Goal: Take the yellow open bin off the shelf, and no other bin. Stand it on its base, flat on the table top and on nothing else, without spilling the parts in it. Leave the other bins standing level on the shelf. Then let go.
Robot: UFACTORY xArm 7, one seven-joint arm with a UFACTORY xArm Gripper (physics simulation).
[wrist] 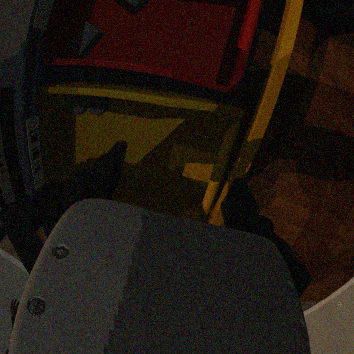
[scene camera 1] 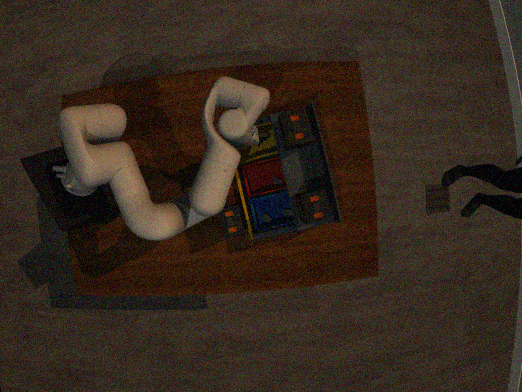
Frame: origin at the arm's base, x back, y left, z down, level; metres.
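Seen in the pictures: gripper, fingertip midpoint: (wrist: 177, 176).
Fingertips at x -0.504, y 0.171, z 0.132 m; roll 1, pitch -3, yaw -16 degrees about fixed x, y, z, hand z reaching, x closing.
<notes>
A point is followed by its place in that frame.
The yellow open bin (scene camera 1: 266, 144) @[y 0.187, x -0.575, z 0.184 m] (wrist: 135, 132) @[y 0.180, x -0.551, z 0.181 m] stands in the shelf (scene camera 1: 327, 165) @[y 0.124, x -0.760, z 0.038 m], at the end of a row beside the red bin (scene camera 1: 265, 172) @[y 0.091, x -0.582, z 0.190 m] (wrist: 165, 40) @[y 0.090, x -0.575, z 0.190 m]. Dark parts show at its edge in the wrist view. The blue bin (scene camera 1: 270, 209) @[y -0.033, x -0.614, z 0.189 m] is beyond the red one. My gripper (wrist: 177, 176) @[y 0.172, x -0.504, z 0.132 m] is open and empty. In the wrist view one finger is over the yellow bin's inside, and the other is near its end wall by the shelf's yellow front strip (wrist: 280, 65) @[y 0.062, x -0.494, z 0.134 m]. In the scene view the arm partly covers the bin and the fingertips. Finger height is hard to tell.
Dark boxes with orange marks stand on the shelf, one at the upper corner (scene camera 1: 296, 131) @[y 0.205, x -0.652, z 0.000 m] and one at the lower corner (scene camera 1: 311, 207) @[y -0.003, x -0.714, z -0.023 m]. Another dark box (scene camera 1: 232, 221) @[y -0.075, x -0.498, z 0.067 m] is in front of the yellow strip. The brown table (scene camera 1: 300, 255) @[y -0.184, x -0.739, z 0.199 m] extends around the shelf.
</notes>
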